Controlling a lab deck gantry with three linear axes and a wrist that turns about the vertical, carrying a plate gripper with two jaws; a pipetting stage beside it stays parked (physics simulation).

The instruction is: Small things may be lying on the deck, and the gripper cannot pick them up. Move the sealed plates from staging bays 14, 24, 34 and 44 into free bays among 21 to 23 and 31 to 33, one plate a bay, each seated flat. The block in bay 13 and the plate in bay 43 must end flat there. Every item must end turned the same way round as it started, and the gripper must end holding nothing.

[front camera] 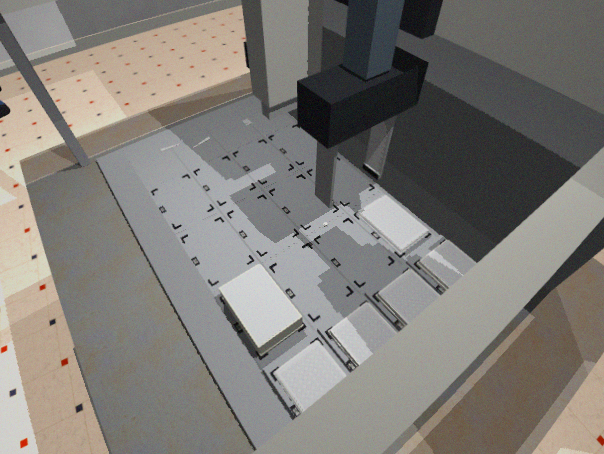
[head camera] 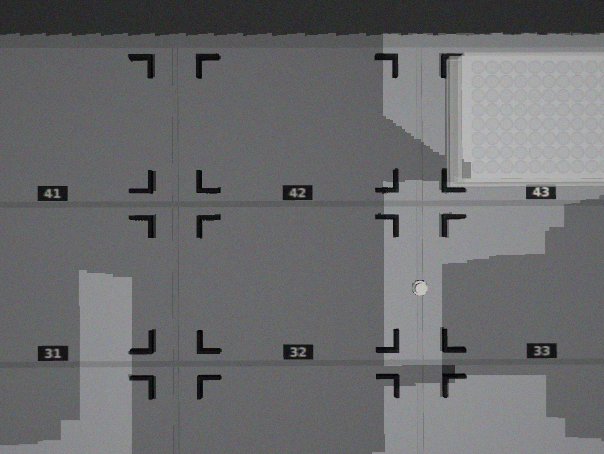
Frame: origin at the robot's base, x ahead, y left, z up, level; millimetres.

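Where they show: gripper, fingertip midpoint: (front camera: pixel 348 186); robot's base, link origin: (front camera: pixel 153 192).
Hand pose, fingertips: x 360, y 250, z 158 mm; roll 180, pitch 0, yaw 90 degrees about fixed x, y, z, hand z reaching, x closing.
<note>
Each offset is from my fingertips to the top centre of the thing. "spot": to the spot under its first point.
My gripper (front camera: pixel 348 188) hangs above the deck near bays 32 and 42, open, with nothing between its jaws; its jaws do not show in the head view. Sealed plates sit in the staging bays at the lower right of the front view: bay 14 {spot: dx +171, dy -208, dz -129 mm} (front camera: pixel 310 375), bay 24 {spot: dx +171, dy -100, dz -128 mm} (front camera: pixel 364 332), bay 34 {spot: dx +173, dy +6, dz -129 mm} (front camera: pixel 410 296) and bay 44 {spot: dx +171, dy +105, dz -129 mm} (front camera: pixel 446 265), partly hidden by the frame beam. The tall white block {dx +32, dy -207, dz -116 mm} (front camera: pixel 261 305) is in bay 13. The plate {dx +32, dy +114, dz -143 mm} (front camera: pixel 394 221) (head camera: pixel 535 117) in bay 43 looks flat. Bays 21 {spot: dx -294, dy -103, dz -157 mm} (front camera: pixel 223 180), 22 (front camera: pixel 260 225), 23 (front camera: pixel 310 280), 31, 32 (head camera: pixel 297 285) and 33 {spot: dx +34, dy +6, dz -158 mm} (front camera: pixel 353 251) (head camera: pixel 515 305) hold no plate.
A small white round piece {dx -50, dy +4, dz -154 mm} (front camera: pixel 325 224) (head camera: pixel 420 288) lies between bays 32 and 33. A pale column (front camera: pixel 287 50) stands at the back. A wide frame beam (front camera: pixel 475 320) crosses the lower right of the front view. Shadows cross the deck.
</note>
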